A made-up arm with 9 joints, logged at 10 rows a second.
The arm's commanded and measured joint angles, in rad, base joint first. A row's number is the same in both.
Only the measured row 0 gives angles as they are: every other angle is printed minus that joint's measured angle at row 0.
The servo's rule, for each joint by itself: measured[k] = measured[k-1] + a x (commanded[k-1-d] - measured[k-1]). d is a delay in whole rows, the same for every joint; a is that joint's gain. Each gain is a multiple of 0.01, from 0.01 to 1. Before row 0 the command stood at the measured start. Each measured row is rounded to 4 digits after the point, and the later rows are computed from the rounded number. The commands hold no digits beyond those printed.
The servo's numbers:
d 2
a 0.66 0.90 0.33 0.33 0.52 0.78 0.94 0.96 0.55
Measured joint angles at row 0: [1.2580, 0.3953, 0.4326, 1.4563, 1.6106, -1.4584, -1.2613, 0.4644, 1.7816]
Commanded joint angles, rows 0 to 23: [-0.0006, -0.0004, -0.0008, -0.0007, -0.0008, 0.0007, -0.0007, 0.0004, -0.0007]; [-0.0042, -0.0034, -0.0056, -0.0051, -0.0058, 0.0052, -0.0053, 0.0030, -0.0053]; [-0.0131, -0.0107, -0.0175, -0.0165, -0.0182, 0.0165, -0.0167, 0.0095, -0.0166]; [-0.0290, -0.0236, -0.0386, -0.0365, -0.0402, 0.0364, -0.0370, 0.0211, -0.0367]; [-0.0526, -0.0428, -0.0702, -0.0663, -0.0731, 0.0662, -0.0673, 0.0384, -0.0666]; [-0.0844, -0.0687, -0.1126, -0.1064, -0.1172, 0.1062, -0.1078, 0.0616, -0.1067]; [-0.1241, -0.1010, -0.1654, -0.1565, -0.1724, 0.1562, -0.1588, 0.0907, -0.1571]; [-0.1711, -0.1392, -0.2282, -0.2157, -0.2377, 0.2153, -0.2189, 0.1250, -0.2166]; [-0.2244, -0.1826, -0.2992, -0.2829, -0.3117, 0.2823, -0.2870, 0.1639, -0.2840]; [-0.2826, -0.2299, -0.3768, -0.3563, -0.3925, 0.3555, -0.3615, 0.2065, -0.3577]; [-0.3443, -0.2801, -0.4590, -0.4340, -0.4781, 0.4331, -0.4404, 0.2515, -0.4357]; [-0.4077, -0.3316, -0.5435, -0.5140, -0.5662, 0.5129, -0.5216, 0.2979, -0.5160]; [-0.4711, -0.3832, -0.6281, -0.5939, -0.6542, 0.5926, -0.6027, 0.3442, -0.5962]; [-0.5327, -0.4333, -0.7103, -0.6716, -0.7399, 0.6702, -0.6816, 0.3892, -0.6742]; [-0.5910, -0.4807, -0.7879, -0.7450, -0.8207, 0.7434, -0.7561, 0.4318, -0.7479]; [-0.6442, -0.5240, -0.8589, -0.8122, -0.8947, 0.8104, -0.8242, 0.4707, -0.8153]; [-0.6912, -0.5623, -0.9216, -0.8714, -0.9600, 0.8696, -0.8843, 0.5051, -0.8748]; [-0.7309, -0.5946, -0.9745, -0.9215, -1.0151, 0.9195, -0.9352, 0.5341, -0.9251]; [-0.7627, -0.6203, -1.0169, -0.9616, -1.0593, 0.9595, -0.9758, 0.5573, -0.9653]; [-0.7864, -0.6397, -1.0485, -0.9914, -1.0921, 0.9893, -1.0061, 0.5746, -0.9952]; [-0.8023, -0.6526, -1.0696, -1.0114, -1.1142, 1.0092, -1.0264, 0.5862, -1.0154]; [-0.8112, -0.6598, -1.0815, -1.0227, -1.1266, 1.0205, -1.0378, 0.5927, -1.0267]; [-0.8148, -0.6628, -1.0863, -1.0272, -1.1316, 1.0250, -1.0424, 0.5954, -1.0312]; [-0.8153, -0.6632, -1.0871, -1.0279, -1.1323, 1.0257, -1.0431, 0.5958, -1.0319]
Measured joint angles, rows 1 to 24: [0.0000, 0.0000, 0.0000, 0.0000, 0.0000, 0.0000, 0.0000, 0.0000, 0.0000]; [0.0000, 0.0000, 0.0000, 0.0000, 0.0000, 0.0000, 0.0000, 0.0000, 0.0000]; [-0.0004, -0.0004, -0.0003, -0.0002, -0.0004, 0.0005, -0.0007, 0.0004, -0.0004]; [-0.0029, -0.0031, -0.0020, -0.0018, -0.0032, 0.0042, -0.0050, 0.0029, -0.0031]; [-0.0096, -0.0099, -0.0071, -0.0067, -0.0110, 0.0138, -0.0160, 0.0092, -0.0105]; [-0.0224, -0.0222, -0.0175, -0.0165, -0.0262, 0.0314, -0.0357, 0.0206, -0.0249]; [-0.0423, -0.0407, -0.0349, -0.0329, -0.0506, 0.0585, -0.0654, 0.0377, -0.0478]; [-0.0701, -0.0659, -0.0605, -0.0572, -0.0852, 0.0957, -0.1053, 0.0606, -0.0802]; [-0.1057, -0.0975, -0.0951, -0.0900, -0.1305, 0.1429, -0.1556, 0.0895, -0.1225]; [-0.1489, -0.1350, -0.1390, -0.1315, -0.1862, 0.1994, -0.2151, 0.1236, -0.1743]; [-0.1987, -0.1778, -0.1919, -0.1815, -0.2515, 0.2641, -0.2827, 0.1623, -0.2346]; [-0.2541, -0.2247, -0.2529, -0.2392, -0.3248, 0.3354, -0.3568, 0.2047, -0.3023]; [-0.3136, -0.2746, -0.3209, -0.3035, -0.4045, 0.4116, -0.4354, 0.2496, -0.3757]; [-0.3757, -0.3259, -0.3944, -0.3730, -0.4886, 0.4906, -0.5164, 0.2960, -0.4529]; [-0.4387, -0.3775, -0.4715, -0.4459, -0.5747, 0.5702, -0.5975, 0.3423, -0.5317]; [-0.5007, -0.4277, -0.5503, -0.5204, -0.6606, 0.6482, -0.6766, 0.3873, -0.6101]; [-0.5603, -0.4754, -0.6287, -0.5945, -0.7439, 0.7225, -0.7513, 0.4300, -0.6859]; [-0.6157, -0.5191, -0.7047, -0.6663, -0.8223, 0.7911, -0.8198, 0.4691, -0.7571]; [-0.6655, -0.5580, -0.7763, -0.7340, -0.8939, 0.8523, -0.8804, 0.5037, -0.8218]; [-0.7087, -0.5909, -0.8417, -0.7959, -0.9569, 0.9047, -0.9319, 0.5329, -0.8786]; [-0.7443, -0.6174, -0.8995, -0.8506, -1.0101, 0.9474, -0.9732, 0.5563, -0.9263]; [-0.7721, -0.6375, -0.9487, -0.8971, -1.0527, 0.9801, -1.0041, 0.5739, -0.9642]; [-0.7920, -0.6511, -0.9886, -0.9348, -1.0847, 1.0028, -1.0251, 0.5857, -0.9924]; [-0.8047, -0.6589, -1.0193, -0.9638, -1.1065, 1.0166, -1.0370, 0.5924, -1.0113]
